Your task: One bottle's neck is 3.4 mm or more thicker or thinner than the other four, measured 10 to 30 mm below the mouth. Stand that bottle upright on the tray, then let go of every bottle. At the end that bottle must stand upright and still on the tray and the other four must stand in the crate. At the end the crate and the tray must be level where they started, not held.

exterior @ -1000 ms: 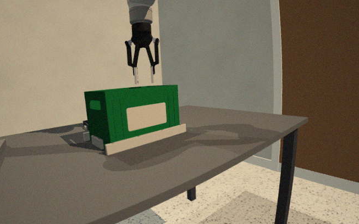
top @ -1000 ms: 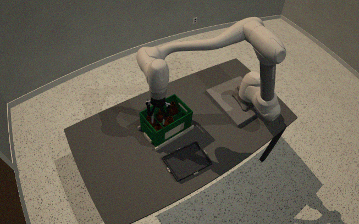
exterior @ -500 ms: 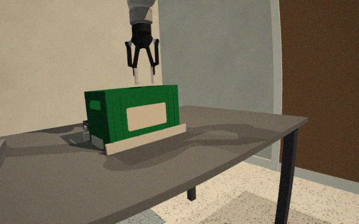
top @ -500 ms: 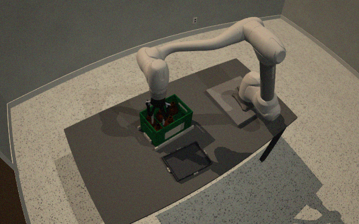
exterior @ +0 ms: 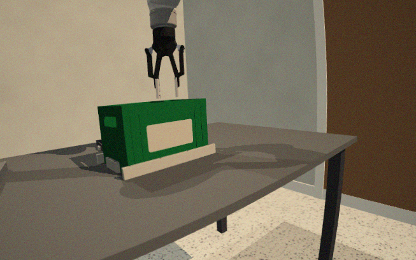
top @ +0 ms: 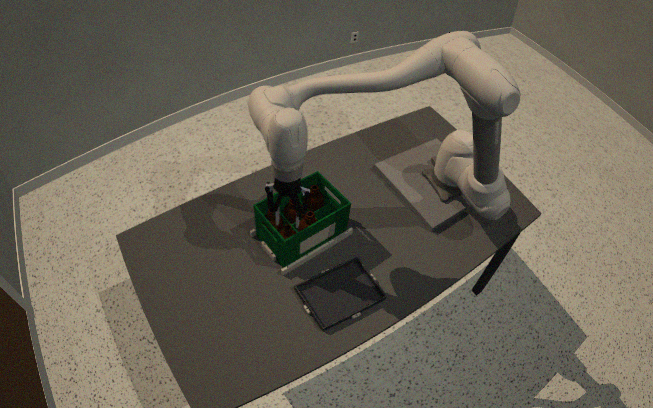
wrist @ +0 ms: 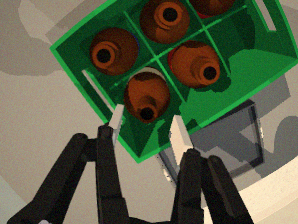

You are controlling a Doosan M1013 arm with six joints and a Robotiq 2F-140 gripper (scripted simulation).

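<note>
Now: the bottle 13 cm below my hand. From my hand the other things lie so: crate: 13 cm below, 8 cm behind, 6 cm to the right; black tray: 22 cm to the left, 20 cm below, 10 cm behind.
</note>
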